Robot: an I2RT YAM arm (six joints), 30 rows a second.
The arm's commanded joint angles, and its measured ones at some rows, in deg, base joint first. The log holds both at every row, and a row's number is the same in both.
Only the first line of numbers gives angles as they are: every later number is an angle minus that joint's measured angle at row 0.
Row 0, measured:
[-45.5 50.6 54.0 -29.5 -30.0 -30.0]
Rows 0 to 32, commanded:
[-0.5 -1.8 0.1 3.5 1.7 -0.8]
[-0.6 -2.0 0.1 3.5 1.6 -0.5]
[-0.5 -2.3 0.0 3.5 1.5 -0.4]
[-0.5 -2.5 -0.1 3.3 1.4 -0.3]
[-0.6 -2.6 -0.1 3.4 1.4 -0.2]
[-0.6 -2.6 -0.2 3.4 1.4 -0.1]
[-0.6 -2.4 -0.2 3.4 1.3 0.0]
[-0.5 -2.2 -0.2 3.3 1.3 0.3]
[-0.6 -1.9 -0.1 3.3 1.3 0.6]
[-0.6 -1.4 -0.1 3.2 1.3 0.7]
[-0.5 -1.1 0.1 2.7 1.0 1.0]
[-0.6 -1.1 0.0 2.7 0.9 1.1]
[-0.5 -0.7 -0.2 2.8 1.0 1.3]
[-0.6 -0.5 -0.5 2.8 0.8 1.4]
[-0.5 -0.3 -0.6 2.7 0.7 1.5]
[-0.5 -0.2 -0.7 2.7 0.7 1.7]
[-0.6 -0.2 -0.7 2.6 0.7 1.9]
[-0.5 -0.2 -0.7 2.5 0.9 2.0]
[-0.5 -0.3 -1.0 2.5 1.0 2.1]
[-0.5 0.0 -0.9 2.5 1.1 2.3]
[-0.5 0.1 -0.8 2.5 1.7 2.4]
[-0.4 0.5 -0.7 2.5 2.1 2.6]
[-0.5 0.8 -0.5 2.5 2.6 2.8]
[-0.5 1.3 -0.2 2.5 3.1 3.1]
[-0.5 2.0 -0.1 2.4 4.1 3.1]
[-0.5 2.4 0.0 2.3 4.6 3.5]
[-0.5 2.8 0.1 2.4 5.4 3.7]
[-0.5 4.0 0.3 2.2 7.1 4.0]
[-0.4 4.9 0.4 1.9 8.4 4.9]
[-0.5 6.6 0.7 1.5 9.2 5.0]
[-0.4 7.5 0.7 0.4 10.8 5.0]
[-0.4 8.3 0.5 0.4 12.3 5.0]
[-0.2 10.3 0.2 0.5 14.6 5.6]
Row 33, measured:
[-0.6 6.4 -0.5 1.0 7.4 3.7]
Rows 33 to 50, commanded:
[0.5 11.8 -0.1 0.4 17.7 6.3]
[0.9 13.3 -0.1 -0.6 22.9 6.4]
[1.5 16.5 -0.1 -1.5 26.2 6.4]
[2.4 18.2 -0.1 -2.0 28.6 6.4]
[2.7 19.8 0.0 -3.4 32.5 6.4]
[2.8 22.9 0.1 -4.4 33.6 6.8]
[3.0 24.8 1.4 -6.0 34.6 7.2]
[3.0 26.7 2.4 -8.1 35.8 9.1]
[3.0 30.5 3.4 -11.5 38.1 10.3]
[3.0 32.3 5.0 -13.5 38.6 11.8]
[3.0 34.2 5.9 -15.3 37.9 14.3]
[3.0 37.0 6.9 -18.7 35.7 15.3]
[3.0 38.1 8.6 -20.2 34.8 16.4]
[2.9 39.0 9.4 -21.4 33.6 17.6]
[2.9 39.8 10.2 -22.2 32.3 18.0]
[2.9 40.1 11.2 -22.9 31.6 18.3]
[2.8 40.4 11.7 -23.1 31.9 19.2]
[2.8 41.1 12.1 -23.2 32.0 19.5]
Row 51, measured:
[2.8 40.8 7.5 -18.0 32.7 14.8]
